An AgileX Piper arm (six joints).
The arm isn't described. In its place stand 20 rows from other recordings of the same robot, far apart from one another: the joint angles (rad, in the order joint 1, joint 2, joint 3, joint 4, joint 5, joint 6), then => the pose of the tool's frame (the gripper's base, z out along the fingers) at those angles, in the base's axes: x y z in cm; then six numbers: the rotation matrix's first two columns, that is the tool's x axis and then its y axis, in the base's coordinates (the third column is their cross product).
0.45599 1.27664 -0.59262 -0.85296 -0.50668 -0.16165 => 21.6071, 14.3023, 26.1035, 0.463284, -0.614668, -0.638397, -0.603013, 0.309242, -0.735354
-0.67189 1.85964 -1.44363 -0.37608 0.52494 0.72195 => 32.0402, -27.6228, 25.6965, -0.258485, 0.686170, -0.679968, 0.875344, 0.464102, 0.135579
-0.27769 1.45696 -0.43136 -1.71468 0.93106 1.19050 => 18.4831, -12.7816, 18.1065, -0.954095, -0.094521, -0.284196, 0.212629, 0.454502, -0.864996
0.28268 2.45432 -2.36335 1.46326 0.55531 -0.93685 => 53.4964, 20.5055, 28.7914, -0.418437, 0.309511, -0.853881, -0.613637, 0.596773, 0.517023
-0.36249 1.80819 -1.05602 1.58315 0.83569 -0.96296 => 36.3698, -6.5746, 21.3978, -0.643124, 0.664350, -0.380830, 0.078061, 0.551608, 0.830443
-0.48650 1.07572 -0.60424 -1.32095 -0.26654 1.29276 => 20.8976, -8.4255, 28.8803, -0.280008, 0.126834, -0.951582, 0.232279, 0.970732, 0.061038
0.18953 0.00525 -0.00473 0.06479 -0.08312 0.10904 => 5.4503, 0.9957, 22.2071, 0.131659, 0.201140, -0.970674, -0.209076, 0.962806, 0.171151
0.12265 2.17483 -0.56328 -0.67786 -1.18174 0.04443 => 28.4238, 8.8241, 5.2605, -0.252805, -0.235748, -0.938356, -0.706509, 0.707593, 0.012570
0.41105 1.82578 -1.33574 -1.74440 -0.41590 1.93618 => 37.2364, 20.1809, 26.9978, -0.536807, -0.058785, -0.841654, -0.605691, 0.721310, 0.335931
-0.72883 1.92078 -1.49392 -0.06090 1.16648 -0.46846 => 28.2150, -25.8733, 22.1565, -0.971583, 0.234643, -0.031130, 0.236426, 0.968345, -0.080067
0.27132 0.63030 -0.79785 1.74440 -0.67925 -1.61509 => 11.4076, -2.6712, 41.3392, 0.177261, 0.193205, -0.965013, 0.355880, 0.901605, 0.245881
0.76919 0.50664 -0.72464 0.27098 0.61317 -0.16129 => 5.5281, 7.3027, 36.4353, -0.254702, -0.161201, -0.953489, -0.778975, 0.618450, 0.103527
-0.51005 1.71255 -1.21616 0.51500 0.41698 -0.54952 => 34.0928, -16.9924, 25.4989, -0.635889, 0.274947, -0.721145, 0.309348, 0.946848, 0.088224
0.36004 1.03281 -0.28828 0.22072 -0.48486 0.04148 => 18.0538, 5.8041, 23.3061, -0.225455, 0.165152, -0.960153, -0.209404, 0.954279, 0.213312
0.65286 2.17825 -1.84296 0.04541 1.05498 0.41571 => 36.7557, 28.5604, 20.4900, -0.954646, -0.196391, -0.223790, -0.232236, 0.961504, 0.146891
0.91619 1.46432 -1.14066 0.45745 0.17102 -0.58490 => 20.2331, 27.4858, 33.6024, -0.118812, -0.372391, -0.920440, -0.856747, 0.506999, -0.094531
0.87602 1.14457 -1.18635 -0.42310 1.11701 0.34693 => 16.2418, 14.2432, 38.1329, -0.602325, -0.502864, -0.619945, -0.491108, 0.845696, -0.208831
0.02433 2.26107 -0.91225 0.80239 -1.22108 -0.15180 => 37.4305, -5.2380, 7.2370, -0.048581, 0.137289, -0.989339, 0.668153, 0.740726, 0.069981
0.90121 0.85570 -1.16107 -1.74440 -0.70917 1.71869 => 3.8008, 14.2059, 49.4746, 0.228476, 0.190834, -0.954663, -0.972685, 0.003427, -0.232104
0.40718 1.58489 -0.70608 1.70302 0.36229 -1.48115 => 26.0293, 14.7077, 18.4319, -0.743138, -0.087128, -0.663442, -0.450508, 0.798254, 0.399792
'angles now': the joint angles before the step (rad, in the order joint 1, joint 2, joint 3, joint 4, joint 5, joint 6). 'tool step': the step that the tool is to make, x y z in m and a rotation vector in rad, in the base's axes. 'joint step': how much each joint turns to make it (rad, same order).
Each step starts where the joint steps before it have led.
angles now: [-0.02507, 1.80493, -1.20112, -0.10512, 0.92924, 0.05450]
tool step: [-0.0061, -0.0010, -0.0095, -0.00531, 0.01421, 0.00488]
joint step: [-0.00213, -0.00097, 0.04285, -0.00842, -0.02799, -0.00007]
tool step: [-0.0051, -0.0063, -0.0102, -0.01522, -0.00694, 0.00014]
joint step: [-0.01582, 0.00020, 0.04670, -0.02271, -0.05458, 0.00223]
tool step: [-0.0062, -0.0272, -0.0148, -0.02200, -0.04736, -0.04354]
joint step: [-0.08006, 0.00538, 0.06505, -0.03638, -0.12086, 0.00010]
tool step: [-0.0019, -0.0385, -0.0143, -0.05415, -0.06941, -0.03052]
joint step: [-0.10876, 0.02954, 0.03450, -0.07950, -0.14556, -0.00341]
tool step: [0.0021, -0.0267, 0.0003, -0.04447, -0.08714, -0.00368]
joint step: [-0.07484, 0.00863, -0.00026, -0.04689, -0.11088, -0.01826]
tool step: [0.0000, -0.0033, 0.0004, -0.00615, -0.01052, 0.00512]
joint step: [-0.00987, -0.00007, 0.00025, -0.00165, -0.01426, -0.01171]
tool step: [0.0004, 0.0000, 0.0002, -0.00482, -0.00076, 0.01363]
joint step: [0.00007, -0.00007, -0.00026, 0.00013, -0.00387, -0.01395]
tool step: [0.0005, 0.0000, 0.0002, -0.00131, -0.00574, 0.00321]
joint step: [0.00000, -0.00016, 0.00022, -0.00003, -0.00647, -0.00195]
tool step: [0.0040, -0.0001, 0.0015, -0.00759, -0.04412, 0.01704]
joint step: [-0.00004, 0.00009, 0.00013, -0.00011, -0.04753, -0.00738]
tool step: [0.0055, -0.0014, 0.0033, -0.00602, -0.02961, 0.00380]
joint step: [-0.00017, 0.00443, -0.01769, 0.00012, -0.01757, -0.00024]
